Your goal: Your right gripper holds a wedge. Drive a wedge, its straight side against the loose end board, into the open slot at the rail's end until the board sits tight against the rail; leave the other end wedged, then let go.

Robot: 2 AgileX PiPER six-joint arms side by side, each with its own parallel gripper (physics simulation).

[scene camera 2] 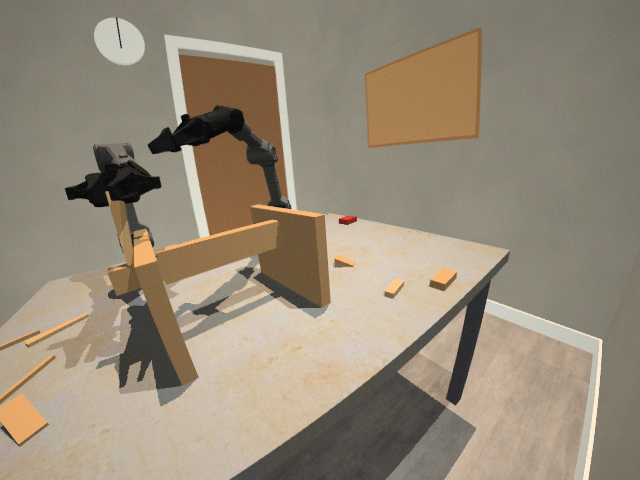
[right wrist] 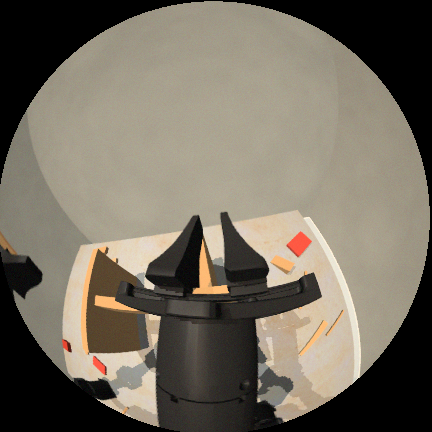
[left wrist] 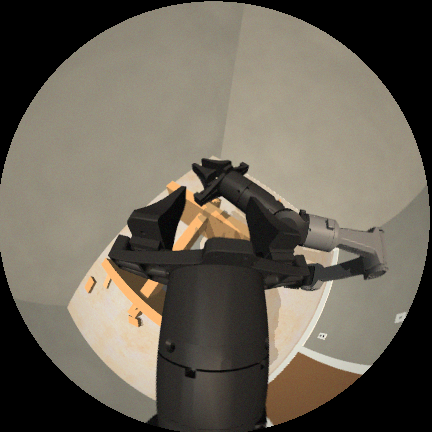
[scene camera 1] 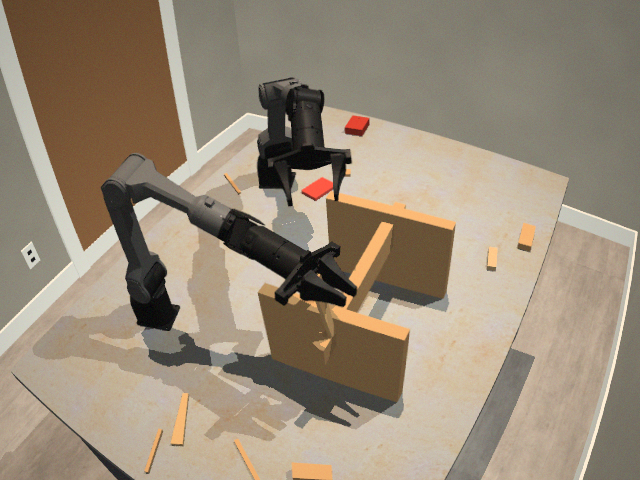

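My right gripper (scene camera 1: 349, 296) (scene camera 2: 109, 188) (right wrist: 210, 220) is shut on the wedge (scene camera 1: 328, 322) (scene camera 2: 118, 222), whose wide top lies between the finger bases. The wedge stands nearly upright on the outer side of the loose end board (scene camera 1: 361, 356) (scene camera 2: 168, 320), reaching down at the rail end (scene camera 1: 323, 345) (scene camera 2: 124, 281) that sticks out through it. The fingers hide how deep it sits in the slot. The rail (scene camera 1: 373, 258) (scene camera 2: 217, 250) runs to the other end board (scene camera 1: 395, 248) (scene camera 2: 294, 258). My left gripper (scene camera 1: 312, 201) (scene camera 2: 155, 147) is open and empty above the table.
The other end's wedge (scene camera 1: 399, 205) shows slightly above that board. Two small blocks (scene camera 1: 526, 236) (scene camera 1: 492, 258) lie beyond it. Thin strips (scene camera 1: 153, 450) (scene camera 1: 245, 458), a long wedge-shaped piece (scene camera 1: 179, 419) and a block (scene camera 1: 311, 471) lie on the near side. Red blocks (scene camera 1: 357, 125) (scene camera 1: 317, 188) lie near the left arm.
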